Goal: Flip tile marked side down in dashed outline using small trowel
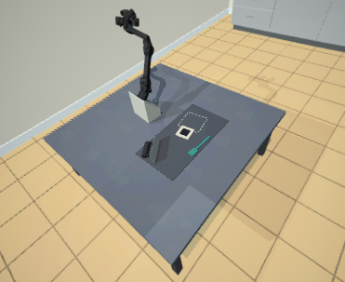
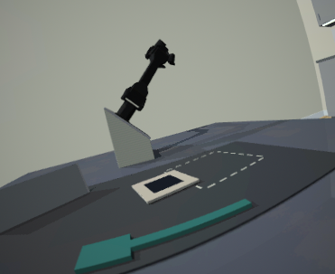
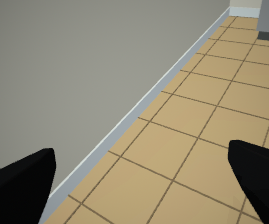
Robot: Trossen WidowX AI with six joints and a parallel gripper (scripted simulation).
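Now: gripper tip 820 mm short of the black handled tool, 610 mm to the left of it and 440 mm above it. From my gripper tip the other things lie so: dark mat 920 mm ahead, 490 mm below, 390 mm to the right; teal trowel 1060 mm ahead, 460 mm below, 400 mm to the right; white tile 910 mm ahead, 460 mm below, 350 mm to the right.
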